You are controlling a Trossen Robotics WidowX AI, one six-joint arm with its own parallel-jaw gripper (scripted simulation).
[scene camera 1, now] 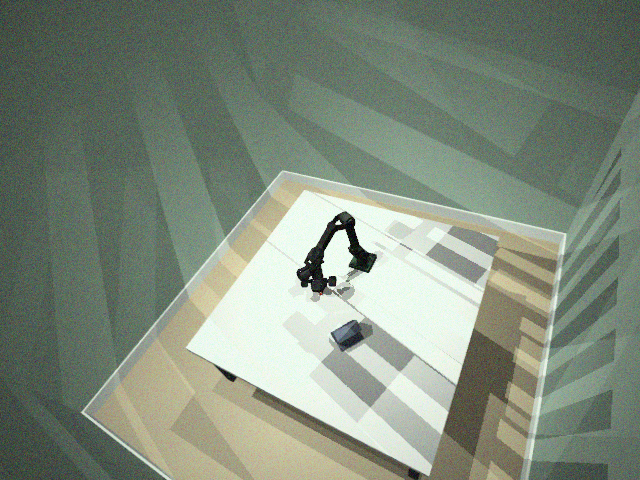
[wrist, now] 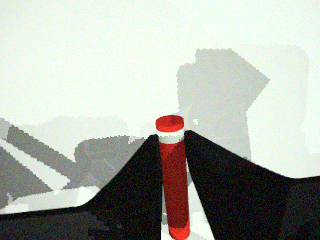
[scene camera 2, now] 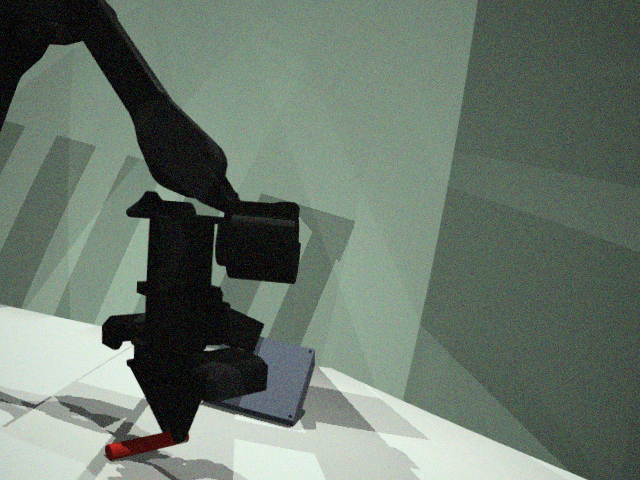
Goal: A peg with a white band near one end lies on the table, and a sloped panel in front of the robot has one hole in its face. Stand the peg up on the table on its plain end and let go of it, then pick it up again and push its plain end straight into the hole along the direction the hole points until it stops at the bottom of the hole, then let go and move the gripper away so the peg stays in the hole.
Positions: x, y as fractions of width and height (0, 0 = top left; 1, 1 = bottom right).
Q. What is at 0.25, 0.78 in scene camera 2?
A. My gripper.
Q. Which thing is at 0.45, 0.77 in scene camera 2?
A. A sloped panel.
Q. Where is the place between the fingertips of my gripper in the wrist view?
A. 0.54, 0.59
